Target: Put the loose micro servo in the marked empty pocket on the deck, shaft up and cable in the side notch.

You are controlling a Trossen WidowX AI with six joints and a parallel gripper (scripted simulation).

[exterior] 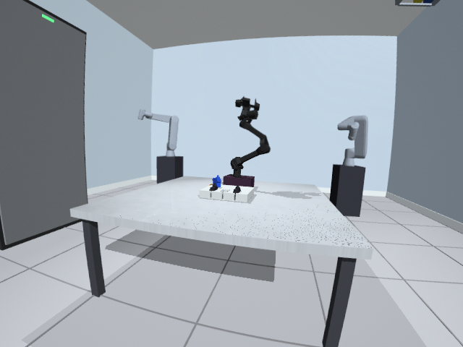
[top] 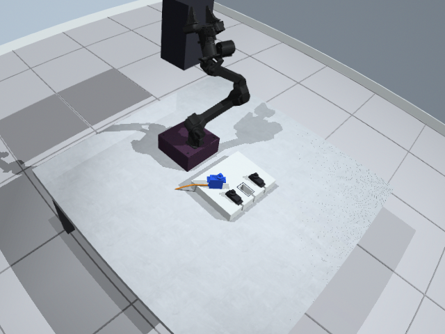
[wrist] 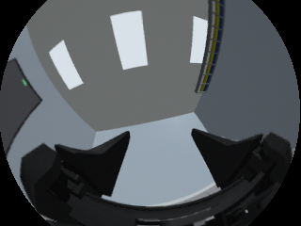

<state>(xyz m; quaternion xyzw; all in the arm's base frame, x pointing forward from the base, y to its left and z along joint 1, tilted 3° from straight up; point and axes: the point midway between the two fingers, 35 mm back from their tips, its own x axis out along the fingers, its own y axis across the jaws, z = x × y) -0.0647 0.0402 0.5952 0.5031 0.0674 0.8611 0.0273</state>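
Now: gripper tip 690 mm above the white deck, 320 mm short of it and 70 mm to the left of it.
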